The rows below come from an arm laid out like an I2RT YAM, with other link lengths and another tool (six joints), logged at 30 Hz.
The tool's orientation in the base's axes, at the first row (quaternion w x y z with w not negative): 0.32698 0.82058 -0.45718 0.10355
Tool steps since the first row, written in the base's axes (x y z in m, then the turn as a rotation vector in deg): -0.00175 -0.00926 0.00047 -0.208 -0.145 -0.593; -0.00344 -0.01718 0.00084 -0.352 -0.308 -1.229; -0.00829 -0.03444 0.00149 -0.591 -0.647 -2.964; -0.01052 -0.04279 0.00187 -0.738 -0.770 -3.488; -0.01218 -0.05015 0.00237 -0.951 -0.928 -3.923; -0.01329 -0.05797 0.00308 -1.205 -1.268 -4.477; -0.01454 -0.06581 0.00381 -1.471 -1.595 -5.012; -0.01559 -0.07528 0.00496 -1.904 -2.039 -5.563
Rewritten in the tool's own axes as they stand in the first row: 0.00556 0.00505 0.00571 -0.296 -0.039 0.572; 0.01019 0.00951 0.01065 -0.563 -0.142 1.180; 0.01956 0.02012 0.02167 -1.280 -0.588 2.751; 0.02419 0.02518 0.02694 -1.524 -0.654 3.249; 0.02852 0.02947 0.03142 -1.739 -0.614 3.709; 0.03356 0.03357 0.03596 -1.909 -0.526 4.380; 0.03856 0.03781 0.04051 -2.086 -0.425 5.030; 0.04497 0.04266 0.04574 -2.284 -0.150 5.787
